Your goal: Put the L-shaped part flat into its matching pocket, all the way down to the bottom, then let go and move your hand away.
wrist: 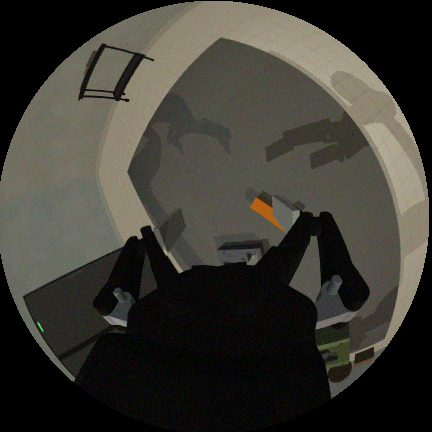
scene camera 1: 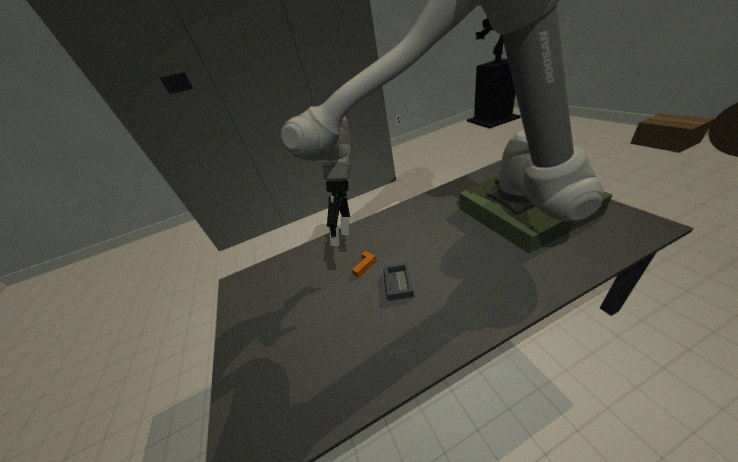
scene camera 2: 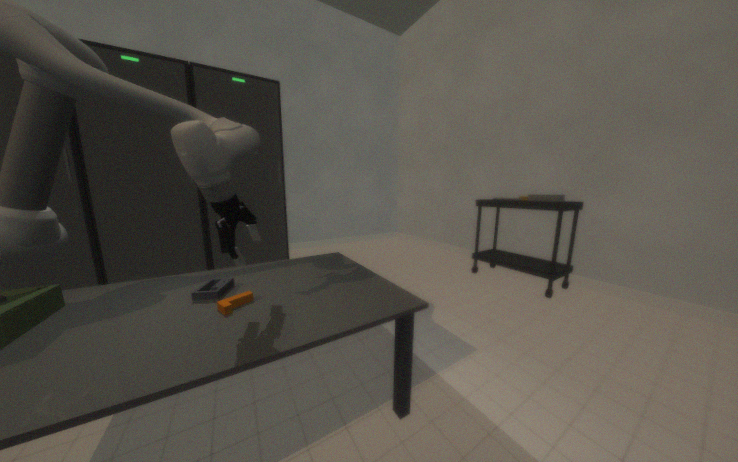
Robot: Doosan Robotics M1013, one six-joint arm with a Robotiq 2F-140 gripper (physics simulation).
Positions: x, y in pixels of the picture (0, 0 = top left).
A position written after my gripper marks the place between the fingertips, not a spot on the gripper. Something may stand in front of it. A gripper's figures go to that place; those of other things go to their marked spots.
Labels:
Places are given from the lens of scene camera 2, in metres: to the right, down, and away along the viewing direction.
my gripper (scene camera 2: 250, 251): -0.42, 0.07, 0.80
grey pocket block (scene camera 2: 214, 289): -0.60, 0.23, 0.86

